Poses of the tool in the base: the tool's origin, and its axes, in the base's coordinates. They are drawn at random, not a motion.
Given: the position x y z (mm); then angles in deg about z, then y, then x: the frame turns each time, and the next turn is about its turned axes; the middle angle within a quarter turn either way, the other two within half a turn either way.
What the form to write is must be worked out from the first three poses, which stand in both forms.
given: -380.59, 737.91, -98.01, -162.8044, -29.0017, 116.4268
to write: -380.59, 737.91, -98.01, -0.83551, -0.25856, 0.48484, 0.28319, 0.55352, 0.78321
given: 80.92, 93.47, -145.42, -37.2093, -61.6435, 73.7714
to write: 80.92, 93.47, -145.42, 0.37827, -0.28722, 0.88001, -0.50394, 0.73354, 0.45603
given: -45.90, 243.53, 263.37, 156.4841, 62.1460, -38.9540
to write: -45.90, 243.53, 263.37, -0.42842, 0.18642, -0.88414, 0.19941, -0.93486, -0.29374
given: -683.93, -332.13, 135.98, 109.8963, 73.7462, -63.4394
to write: -683.93, -332.13, 135.98, -0.09525, 0.26319, -0.96003, -0.12822, -0.95963, -0.25035
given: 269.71, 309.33, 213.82, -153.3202, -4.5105, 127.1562
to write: 269.71, 309.33, 213.82, -0.89076, -0.44761, 0.07864, -0.21519, 0.56783, 0.79452
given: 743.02, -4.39, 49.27, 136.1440, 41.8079, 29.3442
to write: 743.02, -4.39, 49.27, -0.53748, 0.51644, -0.66664, -0.83952, -0.40222, 0.36528
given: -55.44, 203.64, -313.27, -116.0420, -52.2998, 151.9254
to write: -55.44, 203.64, -313.27, -0.26848, -0.54944, 0.79122, -0.62927, 0.72193, 0.28780
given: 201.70, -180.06, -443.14, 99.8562, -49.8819, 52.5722
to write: 201.70, -180.06, -443.14, -0.11030, 0.63485, 0.76472, -0.49484, -0.70235, 0.51170
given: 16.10, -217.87, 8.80, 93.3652, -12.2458, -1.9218
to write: 16.10, -217.87, 8.80, -0.05736, 0.97556, 0.21211, -0.99813, -0.05157, -0.03277
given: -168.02, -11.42, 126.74, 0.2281, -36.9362, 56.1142
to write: -168.02, -11.42, 126.74, 0.79930, 0.00318, 0.60093, -0.50107, 0.55555, 0.66354
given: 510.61, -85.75, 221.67, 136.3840, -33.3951, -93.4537
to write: 510.61, -85.75, 221.67, -0.60445, 0.57593, 0.55041, -0.35621, 0.42261, -0.83338
